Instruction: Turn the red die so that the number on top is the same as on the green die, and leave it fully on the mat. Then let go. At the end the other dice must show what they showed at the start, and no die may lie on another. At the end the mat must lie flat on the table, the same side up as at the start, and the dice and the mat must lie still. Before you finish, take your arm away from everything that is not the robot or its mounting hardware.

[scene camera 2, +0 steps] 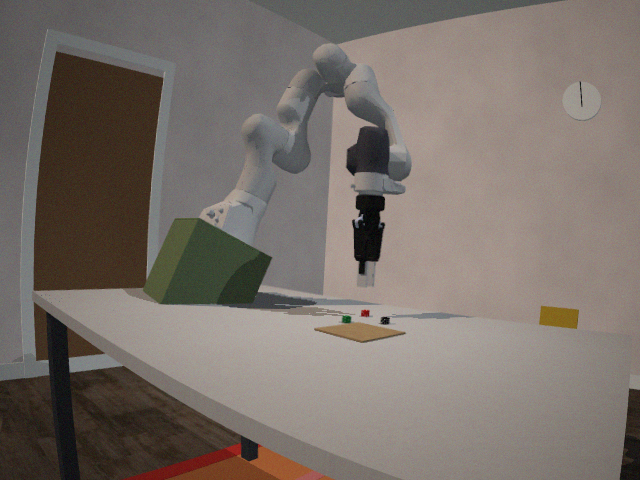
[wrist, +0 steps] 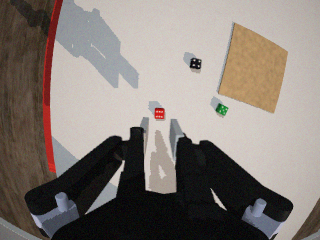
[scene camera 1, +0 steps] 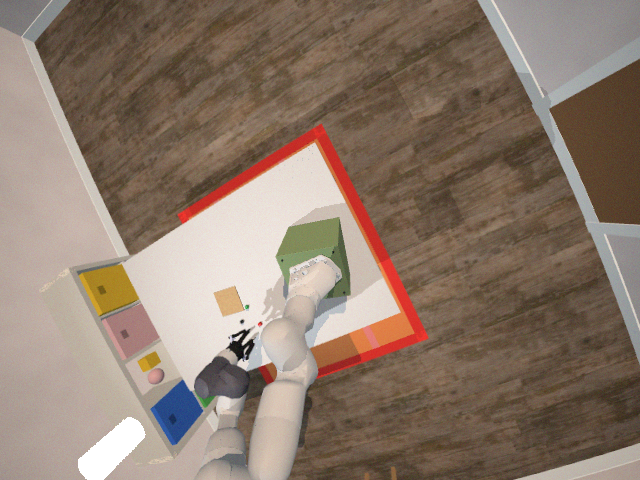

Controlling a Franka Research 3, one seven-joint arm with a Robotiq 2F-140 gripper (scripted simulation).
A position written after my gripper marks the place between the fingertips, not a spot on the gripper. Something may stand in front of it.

I see my gripper (scene camera 2: 365, 286) and a tan mat (scene camera 2: 360, 332).
The tan mat is seen too in the wrist view (wrist: 254, 69). My gripper is seen too in the wrist view (wrist: 159, 128).
